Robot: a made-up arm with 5 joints.
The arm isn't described. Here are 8 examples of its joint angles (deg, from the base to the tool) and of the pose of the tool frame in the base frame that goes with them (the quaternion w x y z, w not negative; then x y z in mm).
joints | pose
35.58 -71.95 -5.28 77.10 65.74 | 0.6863 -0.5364 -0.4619 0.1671 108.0 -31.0 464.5
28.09 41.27 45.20 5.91 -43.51 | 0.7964 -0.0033 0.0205 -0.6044 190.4 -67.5 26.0
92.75 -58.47 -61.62 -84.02 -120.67 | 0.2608 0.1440 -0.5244 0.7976 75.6 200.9 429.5
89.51 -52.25 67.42 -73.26 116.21 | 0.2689 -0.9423 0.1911 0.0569 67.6 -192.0 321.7
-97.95 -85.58 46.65 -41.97 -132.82 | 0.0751 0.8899 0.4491 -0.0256 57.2 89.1 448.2
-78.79 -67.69 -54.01 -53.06 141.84 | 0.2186 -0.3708 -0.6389 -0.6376 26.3 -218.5 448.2
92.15 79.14 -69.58 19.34 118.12 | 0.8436 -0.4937 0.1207 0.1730 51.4 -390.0 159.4
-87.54 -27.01 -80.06 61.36 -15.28 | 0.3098 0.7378 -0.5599 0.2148 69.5 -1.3 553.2
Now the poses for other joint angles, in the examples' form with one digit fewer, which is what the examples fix.
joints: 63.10 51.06 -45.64 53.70 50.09
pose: 0.955 -0.219 -0.152 -0.132 228 -319 198
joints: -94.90 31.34 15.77 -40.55 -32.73
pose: 0.648 0.604 -0.279 0.370 43 313 156
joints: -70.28 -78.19 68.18 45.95 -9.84
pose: 0.780 0.301 -0.341 0.429 131 171 268
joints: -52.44 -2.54 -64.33 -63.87 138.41
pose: 0.024 -0.622 -0.701 -0.347 118 63 555
